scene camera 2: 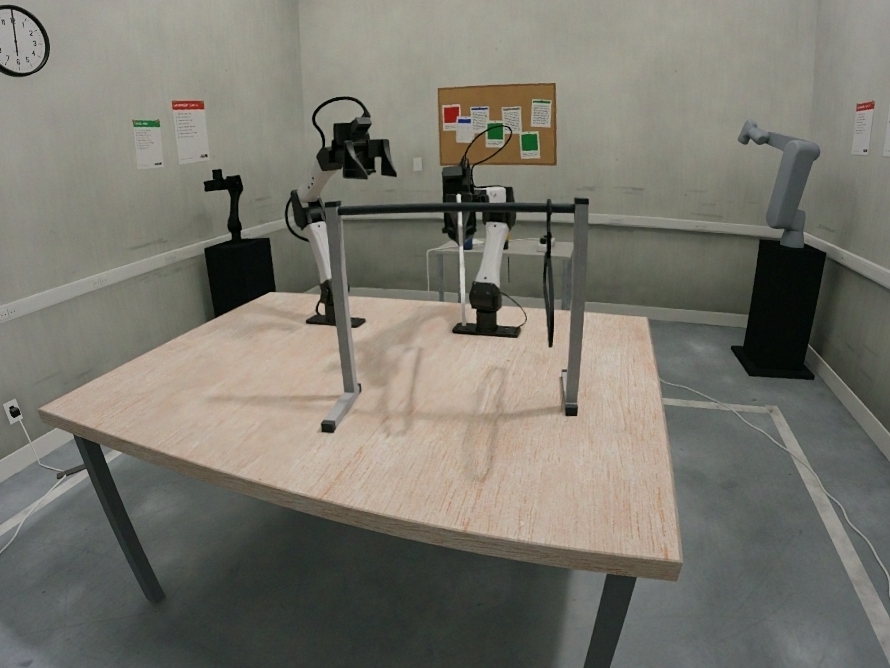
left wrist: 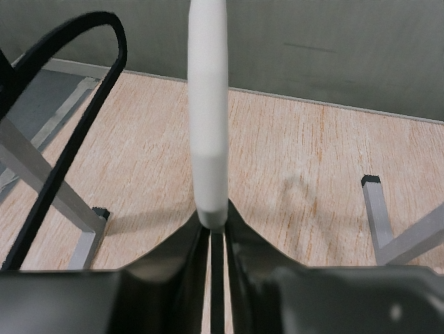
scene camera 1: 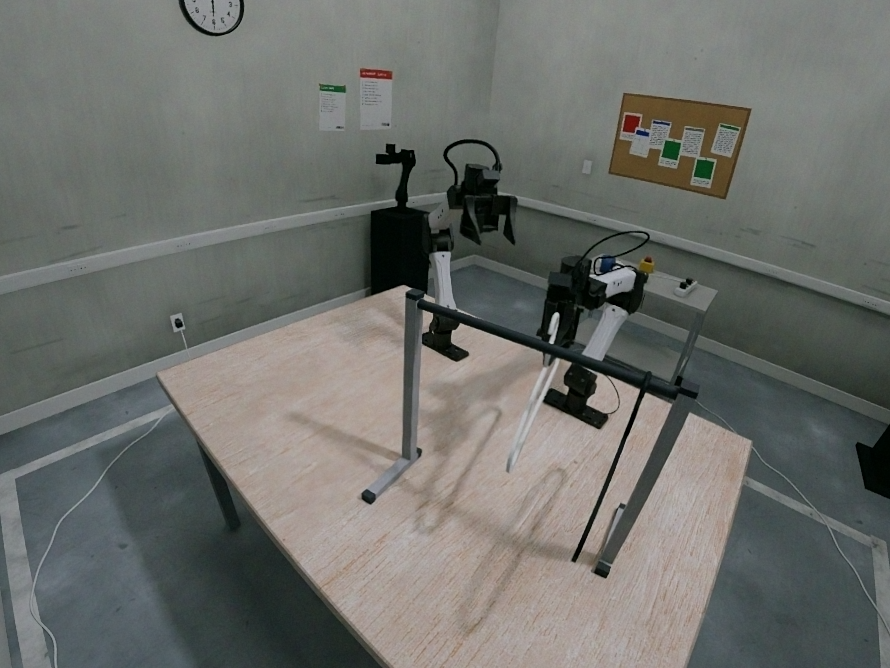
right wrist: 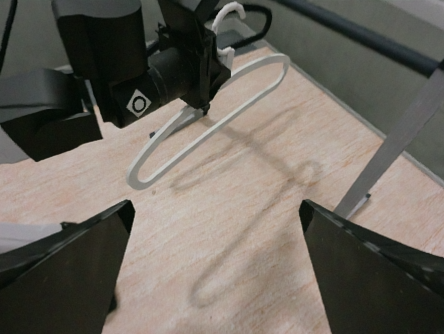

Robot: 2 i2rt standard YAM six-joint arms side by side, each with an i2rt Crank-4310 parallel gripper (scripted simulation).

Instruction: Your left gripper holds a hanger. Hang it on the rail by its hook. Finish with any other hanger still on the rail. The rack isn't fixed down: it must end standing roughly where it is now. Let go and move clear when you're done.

Labels:
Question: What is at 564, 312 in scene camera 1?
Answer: My left gripper.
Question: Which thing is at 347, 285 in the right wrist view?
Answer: My right gripper.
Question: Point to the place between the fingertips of my right gripper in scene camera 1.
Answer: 497, 242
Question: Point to a white hanger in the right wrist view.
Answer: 132, 179

